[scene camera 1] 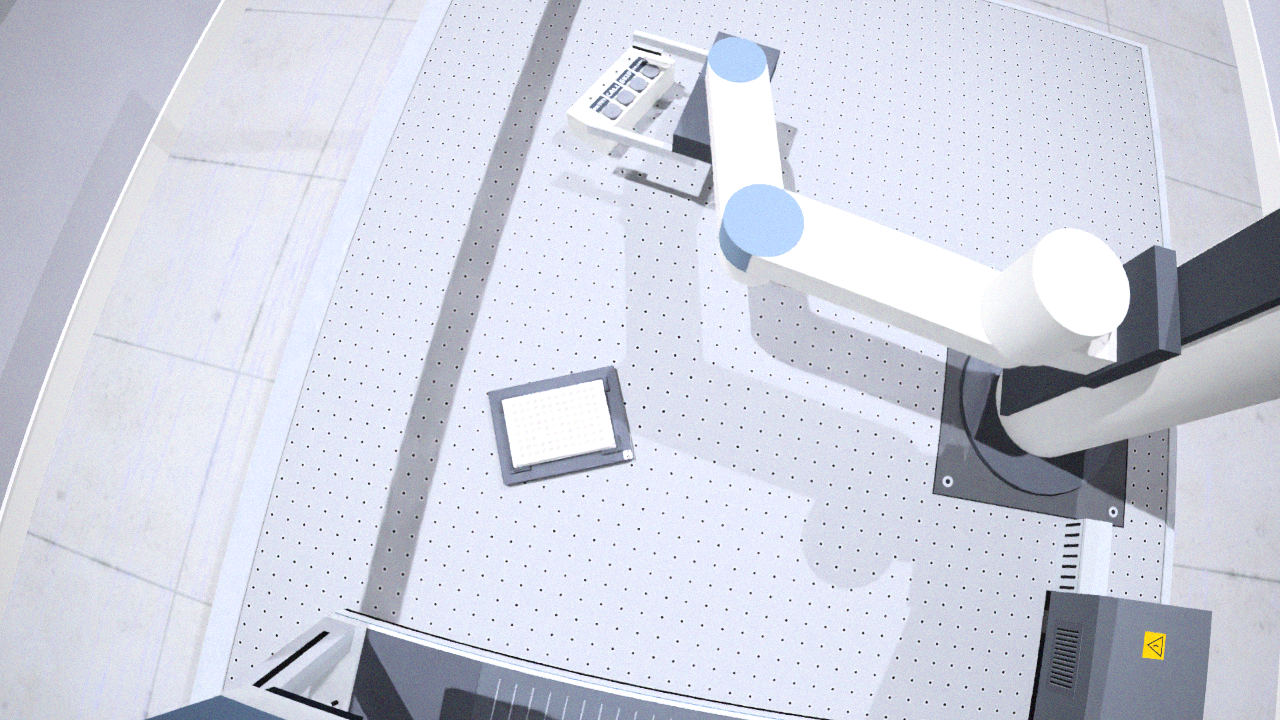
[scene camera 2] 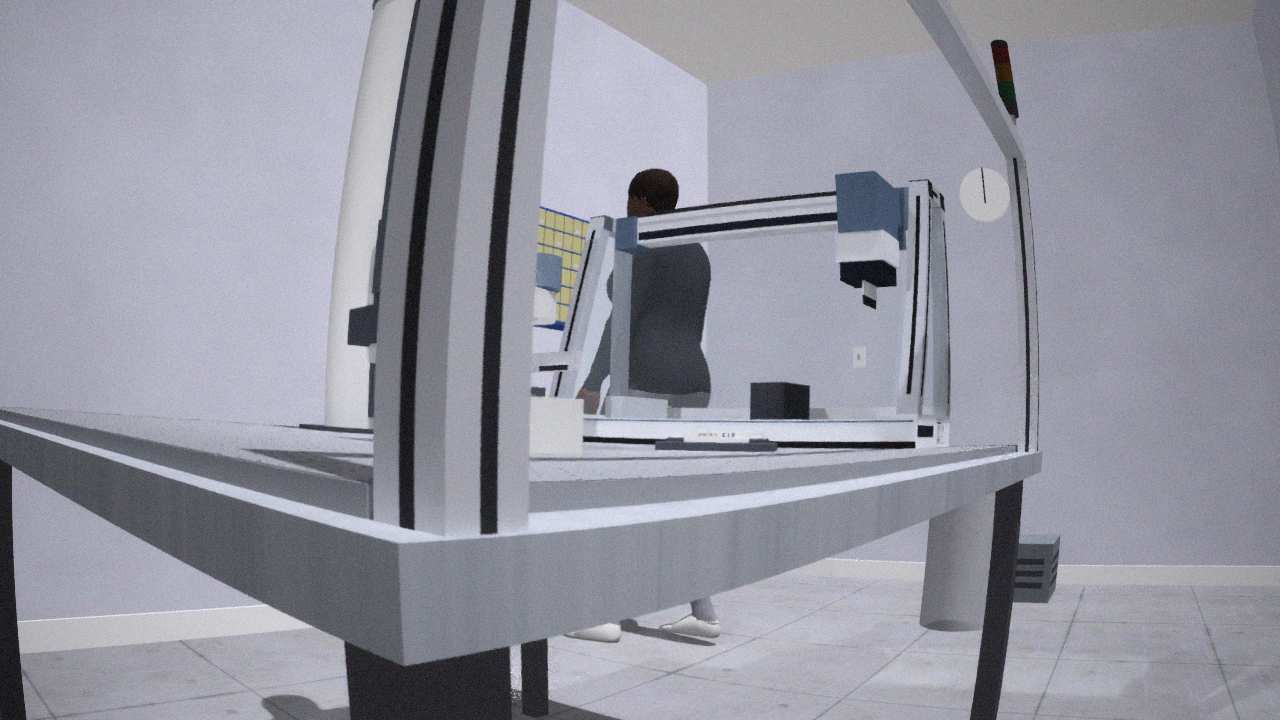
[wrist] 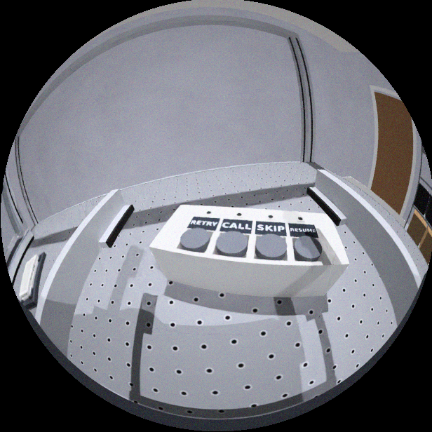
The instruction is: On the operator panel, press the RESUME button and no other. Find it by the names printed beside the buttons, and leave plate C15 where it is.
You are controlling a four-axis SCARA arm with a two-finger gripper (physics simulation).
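Places are measured from the arm's base along level axes (x ahead, y right, z down), in metres.
Pixels of known places: gripper, fingertip midpoint: point(scene camera 1: 611, 79); arm's base at its link origin: point(scene camera 1: 1035, 406).
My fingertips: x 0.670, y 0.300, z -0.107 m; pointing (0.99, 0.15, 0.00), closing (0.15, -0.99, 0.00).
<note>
For each thing: its middle in the pictures, then the offset to it from my fingertips. "spot": a spot on its surface instead.
- white operator panel at a spot on its surface: point(scene camera 1: 583, 114) spot: dx +0.034, dy -0.037, dz +0.041 m
- grey RESUME button at a spot on its surface: point(scene camera 1: 651, 68) spot: dx -0.043, dy +0.061, dz +0.039 m
- Plate C15 at the middle of its body: point(scene camera 1: 558, 423) point(scene camera 2: 719, 437) dx -0.034, dy -0.458, dz +0.075 m
- dark base plate at a spot on its surface: point(scene camera 1: 957, 465) spot: dx -0.551, dy -0.406, dz +0.094 m
- grey control box at a spot on its surface: point(scene camera 1: 1109, 662) spot: dx -0.729, dy -0.626, dz -0.021 m
- black block at a spot on its surface: point(scene camera 2: 778, 400) spot: dx -0.115, dy -0.815, dz +0.008 m
The white operator panel point(scene camera 1: 583, 114) point(wrist: 240, 275) has four labelled buttons in a row. In the wrist view they read, left to right, RETRY point(wrist: 195, 240), CALL point(wrist: 232, 243), SKIP point(wrist: 270, 247) and RESUME. The grey RESUME button point(scene camera 1: 651, 68) point(wrist: 307, 249) is partly in shadow. My gripper point(scene camera 1: 613, 85) point(wrist: 219, 185) is open and empty. Its fingers are spread wide above the panel, the right one beyond the RESUME end; scene camera 2 shows a finger above a white box, likely the panel point(scene camera 2: 556, 425). Plate C15 point(scene camera 1: 559, 422) point(scene camera 2: 716, 436) point(wrist: 30, 280) lies in a dark holder.
The arm's column stands on a dark base plate point(scene camera 1: 957, 465). A grey control box point(scene camera 1: 1109, 662) with a yellow warning sign stands near it. A gantry frame point(scene camera 2: 742, 222) and a black block point(scene camera 2: 778, 400) stand behind the plate. A person point(scene camera 2: 669, 313) shows behind the gantry.
</note>
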